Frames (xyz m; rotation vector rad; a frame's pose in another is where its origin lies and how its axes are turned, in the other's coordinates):
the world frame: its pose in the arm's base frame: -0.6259 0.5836 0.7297 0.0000 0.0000 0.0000
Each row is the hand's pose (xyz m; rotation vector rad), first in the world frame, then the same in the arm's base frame.
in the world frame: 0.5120 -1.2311 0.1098 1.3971 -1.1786 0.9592
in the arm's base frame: -0.1139 -0.6475 0.8395 1.3971 -1.1786 0.9592
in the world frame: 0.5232 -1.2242 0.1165 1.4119 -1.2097 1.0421
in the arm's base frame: -0.1027 -0.6406 0.8462 1.4119 -1.2097 1.0421
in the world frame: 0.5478 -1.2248 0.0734 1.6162 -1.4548 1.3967
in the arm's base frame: -0.0781 -0.6412 0.8031 1.6162 -1.4548 1.3967
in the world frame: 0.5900 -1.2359 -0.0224 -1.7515 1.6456 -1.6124
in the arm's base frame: -0.0359 -0.6523 0.7073 -1.7515 1.6456 -1.6124
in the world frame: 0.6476 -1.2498 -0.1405 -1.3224 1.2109 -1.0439
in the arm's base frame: 0.0217 -0.6662 0.5892 -1.3224 1.2109 -1.0439
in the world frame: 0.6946 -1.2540 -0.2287 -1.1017 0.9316 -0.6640
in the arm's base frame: 0.0687 -0.6704 0.5010 -1.1017 0.9316 -0.6640
